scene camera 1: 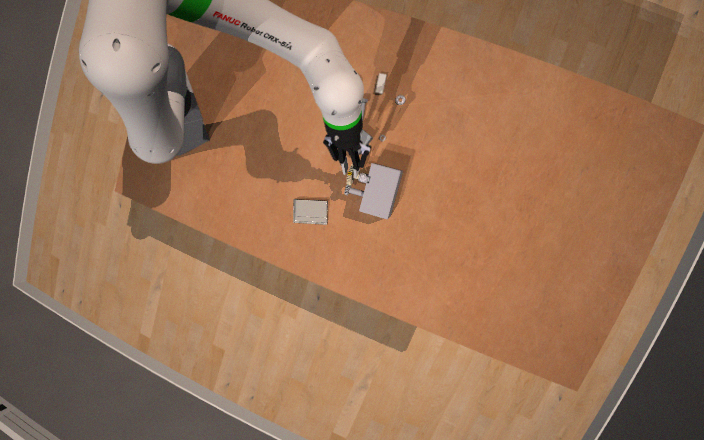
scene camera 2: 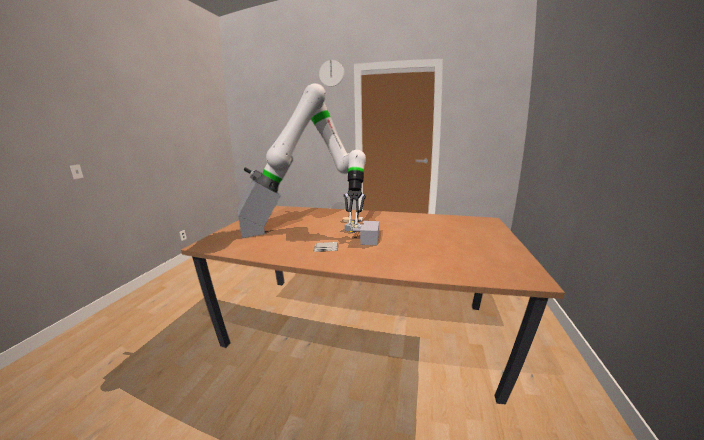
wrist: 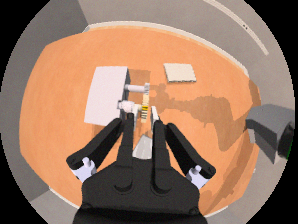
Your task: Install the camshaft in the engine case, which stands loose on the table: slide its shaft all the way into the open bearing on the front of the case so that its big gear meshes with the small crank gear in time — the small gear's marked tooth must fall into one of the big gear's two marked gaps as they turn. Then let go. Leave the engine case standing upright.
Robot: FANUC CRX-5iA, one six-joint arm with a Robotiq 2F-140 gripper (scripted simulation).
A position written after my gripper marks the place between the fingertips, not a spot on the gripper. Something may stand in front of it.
In view: my gripper (scene camera 1: 351,172), a flat grey plate (scene camera 1: 304,211) and a grey engine case (scene camera 1: 382,183).
The grey engine case shows as well in the wrist view (wrist: 108,90). My gripper is seen too in the wrist view (wrist: 144,111).
